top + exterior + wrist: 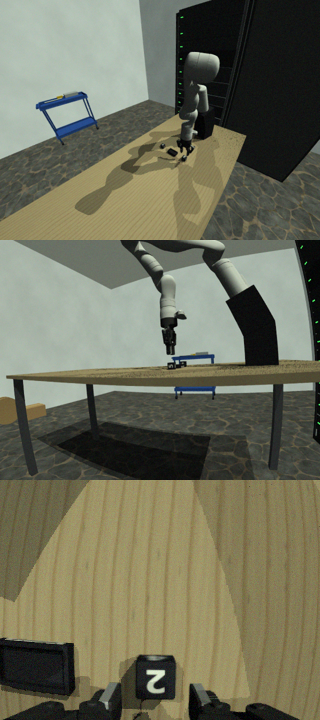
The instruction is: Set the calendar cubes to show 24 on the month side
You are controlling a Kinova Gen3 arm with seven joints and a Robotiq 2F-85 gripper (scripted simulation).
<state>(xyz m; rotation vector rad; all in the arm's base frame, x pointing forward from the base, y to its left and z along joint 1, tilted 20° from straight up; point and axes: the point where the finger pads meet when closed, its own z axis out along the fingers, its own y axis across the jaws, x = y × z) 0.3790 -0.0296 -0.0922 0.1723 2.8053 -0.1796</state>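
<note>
My gripper is now 70 mm above the black date cube. From my hand the other things lie so: black tray (20 mm behind, 110 mm to the right, 70 mm below); black cube (40 mm behind, 210 mm to the right, 70 mm below).
</note>
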